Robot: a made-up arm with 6 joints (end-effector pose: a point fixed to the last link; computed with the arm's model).
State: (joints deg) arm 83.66 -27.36 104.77 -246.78 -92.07 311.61
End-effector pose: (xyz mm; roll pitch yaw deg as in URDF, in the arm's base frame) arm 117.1 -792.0 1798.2 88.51 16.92 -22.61
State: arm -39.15 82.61 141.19 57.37 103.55 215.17
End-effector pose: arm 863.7 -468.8 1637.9 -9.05 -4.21 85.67
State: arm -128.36 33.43 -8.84 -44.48 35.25 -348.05
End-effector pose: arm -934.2 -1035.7 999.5 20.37 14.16 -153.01
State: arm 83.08 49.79 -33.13 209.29 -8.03 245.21
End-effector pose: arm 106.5 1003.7 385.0 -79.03 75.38 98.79
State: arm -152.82 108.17 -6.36 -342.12 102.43 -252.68
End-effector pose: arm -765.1 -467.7 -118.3 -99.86 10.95 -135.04
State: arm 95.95 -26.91 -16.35 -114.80 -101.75 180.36
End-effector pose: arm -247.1 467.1 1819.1 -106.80 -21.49 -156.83
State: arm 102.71 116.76 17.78 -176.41 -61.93 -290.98
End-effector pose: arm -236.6 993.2 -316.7 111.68 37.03 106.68
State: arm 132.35 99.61 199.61 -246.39 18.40 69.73
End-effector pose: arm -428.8 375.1 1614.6 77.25 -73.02 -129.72
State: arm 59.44 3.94 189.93 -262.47 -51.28 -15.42
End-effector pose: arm -149.8 -591.5 1248.3 105.41 9.61 -68.89
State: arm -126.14 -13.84 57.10 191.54 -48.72 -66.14
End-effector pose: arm 26.5 -20.3 2416.3 73.60 -59.77 36.49
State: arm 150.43 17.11 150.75 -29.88 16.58 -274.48
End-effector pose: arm 365.7 -171.2 2008.7 118.27 -31.52 -19.97
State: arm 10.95 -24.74 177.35 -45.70 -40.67 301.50
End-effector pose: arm -884.7 -65.7 1073.9 -79.48 -7.85 162.86
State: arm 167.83 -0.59 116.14 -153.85 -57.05 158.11
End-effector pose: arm 454.6 -182.0 2114.1 -169.67 -8.45 -34.13
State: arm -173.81 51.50 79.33 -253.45 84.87 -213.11
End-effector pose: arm -1286.9 -352.8 1694.2 93.21 12.07 -96.30
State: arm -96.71 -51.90 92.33 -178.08 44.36 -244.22
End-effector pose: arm 117.3 1041.6 1764.2 -124.81 -80.02 91.06
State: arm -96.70 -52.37 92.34 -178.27 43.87 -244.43
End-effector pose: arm 118.8 1051.0 1753.5 -123.05 -79.08 89.64
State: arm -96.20 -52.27 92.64 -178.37 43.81 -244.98
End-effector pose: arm 110.0 1053.2 1751.9 -121.92 -78.83 89.64
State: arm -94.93 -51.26 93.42 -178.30 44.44 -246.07
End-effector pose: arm 85.4 1043.6 1764.6 -121.69 -79.68 91.73
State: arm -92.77 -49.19 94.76 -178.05 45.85 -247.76
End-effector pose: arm 43.9 1018.8 1793.2 -123.31 -81.76 97.04
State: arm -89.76 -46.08 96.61 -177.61 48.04 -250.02
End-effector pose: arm -11.0 975.3 1836.4 -132.35 -85.00 111.08
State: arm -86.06 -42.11 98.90 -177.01 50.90 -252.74
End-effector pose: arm -71.8 912.3 1888.9 164.51 -87.68 -179.71
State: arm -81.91 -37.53 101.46 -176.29 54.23 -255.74
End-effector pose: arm -129.9 831.3 1945.2 103.63 -84.01 -112.11
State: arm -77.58 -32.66 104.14 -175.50 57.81 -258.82
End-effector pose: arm -177.6 737.9 1999.2 95.39 -78.43 -96.92
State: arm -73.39 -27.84 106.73 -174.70 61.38 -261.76
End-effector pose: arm -209.7 640.1 2046.4 94.33 -72.68 -89.19
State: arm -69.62 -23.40 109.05 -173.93 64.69 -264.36
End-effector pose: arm -225.9 547.2 2084.2 94.99 -67.25 -83.93
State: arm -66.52 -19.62 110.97 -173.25 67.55 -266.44
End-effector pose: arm -229.3 467.4 2111.9 95.98 -62.52 -80.14
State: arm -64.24 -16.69 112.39 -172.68 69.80 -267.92
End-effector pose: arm -225.2 405.6 2130.8 96.83 -58.74 -77.56
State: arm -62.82 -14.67 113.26 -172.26 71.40 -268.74
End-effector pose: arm -218.1 362.7 2142.8 97.25 -55.98 -76.01
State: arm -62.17 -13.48 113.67 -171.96 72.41 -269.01
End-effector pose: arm -211.4 337.1 2149.9 97.31 -54.18 -75.34
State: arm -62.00 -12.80 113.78 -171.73 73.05 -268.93
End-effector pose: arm -205.7 321.7 2154.4 97.11 -52.96 -75.20
